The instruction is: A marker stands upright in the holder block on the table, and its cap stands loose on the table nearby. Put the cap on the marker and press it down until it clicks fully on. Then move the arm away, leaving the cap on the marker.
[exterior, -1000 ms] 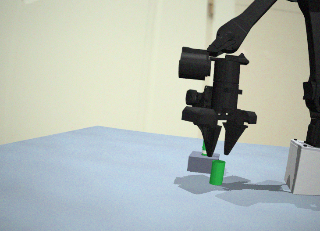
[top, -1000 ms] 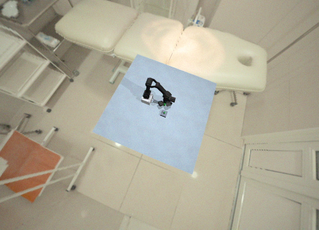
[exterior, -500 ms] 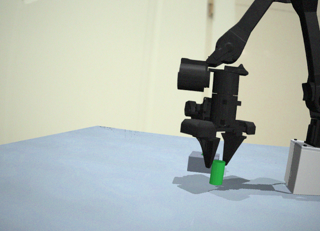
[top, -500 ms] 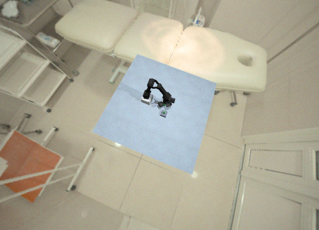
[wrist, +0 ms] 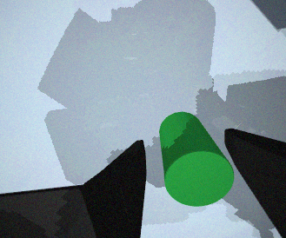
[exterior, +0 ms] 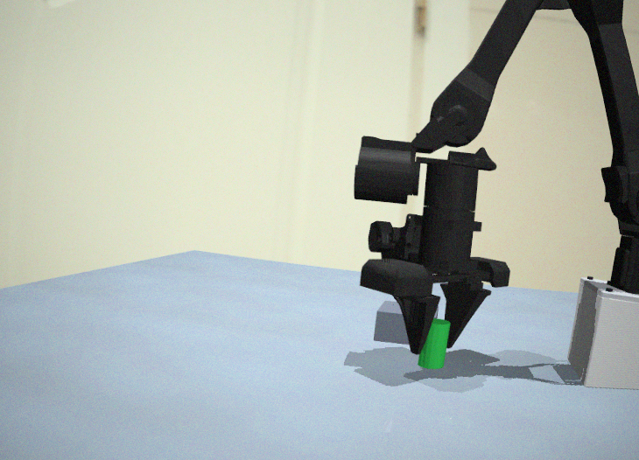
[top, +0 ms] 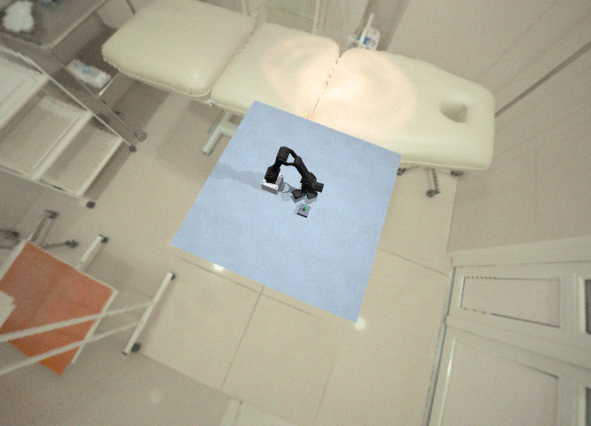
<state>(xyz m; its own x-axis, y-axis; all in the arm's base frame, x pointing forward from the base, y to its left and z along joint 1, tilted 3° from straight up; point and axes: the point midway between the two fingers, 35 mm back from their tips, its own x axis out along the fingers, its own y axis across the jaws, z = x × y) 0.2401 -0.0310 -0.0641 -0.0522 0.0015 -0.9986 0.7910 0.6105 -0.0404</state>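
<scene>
Now: the grey holder block 120 mm to the right of my gripper tip and 10 mm ahead of it. Also, from my gripper tip: green cap 10 mm above.
</scene>
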